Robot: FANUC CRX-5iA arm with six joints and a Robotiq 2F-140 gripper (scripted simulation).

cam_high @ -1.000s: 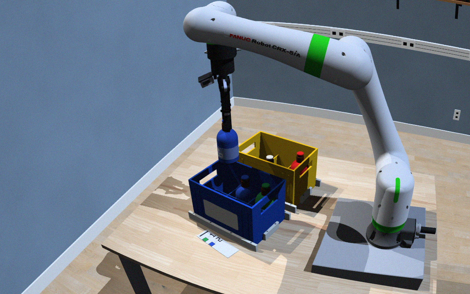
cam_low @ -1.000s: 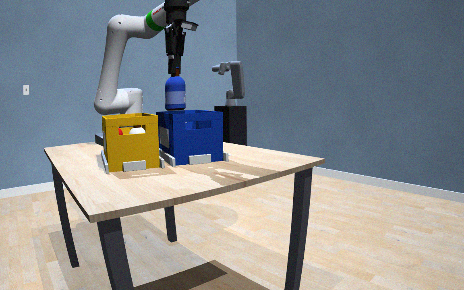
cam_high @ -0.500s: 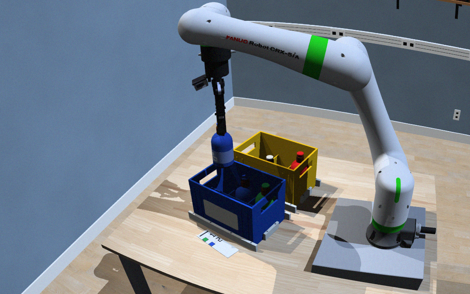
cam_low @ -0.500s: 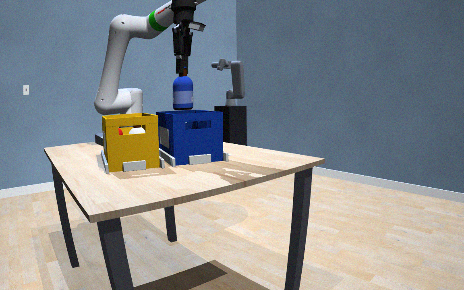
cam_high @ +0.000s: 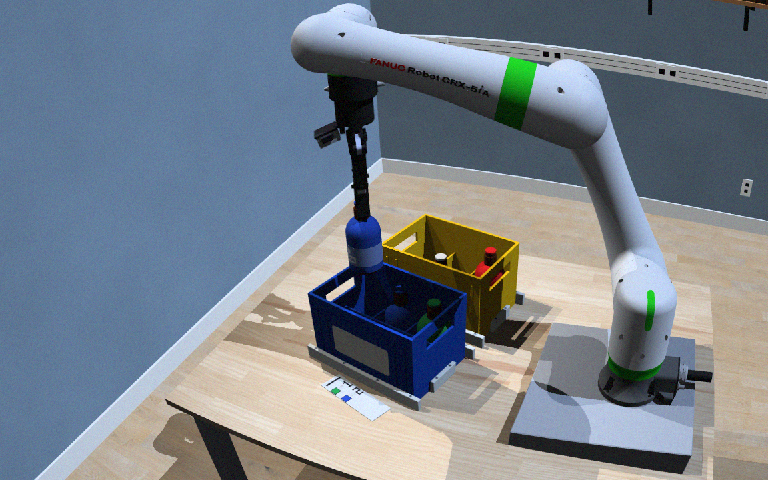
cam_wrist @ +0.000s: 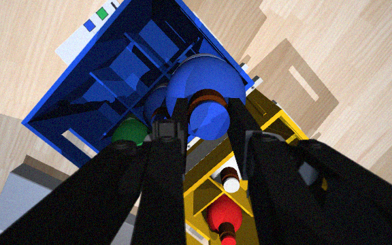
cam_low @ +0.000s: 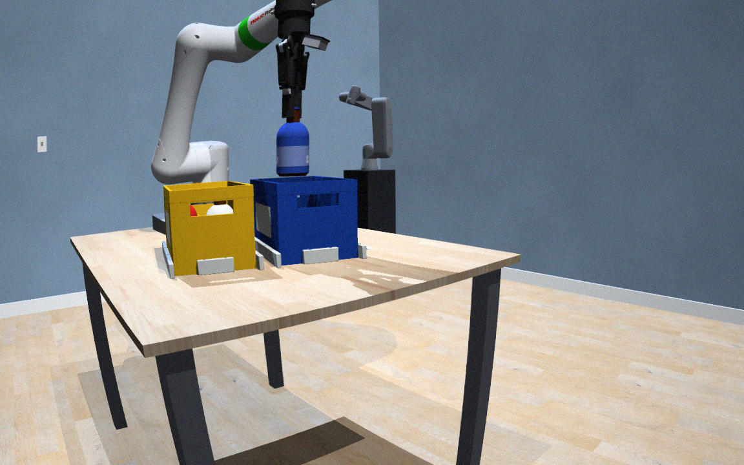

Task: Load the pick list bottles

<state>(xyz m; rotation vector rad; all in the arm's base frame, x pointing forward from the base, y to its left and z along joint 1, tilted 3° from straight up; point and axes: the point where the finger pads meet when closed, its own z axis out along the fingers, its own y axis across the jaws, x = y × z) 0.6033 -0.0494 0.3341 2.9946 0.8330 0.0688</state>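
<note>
Now: the blue crate 270 mm below my hand, 70 mm to the left of it and 70 mm behind it. Also, from my hand: green-label bottle (260 mm below, 170 mm behind, 40 mm to the left); yellow crate (270 mm below, 170 mm to the right, 130 mm behind); white-label bottle (260 mm below, 130 mm to the right, 120 mm behind).
</note>
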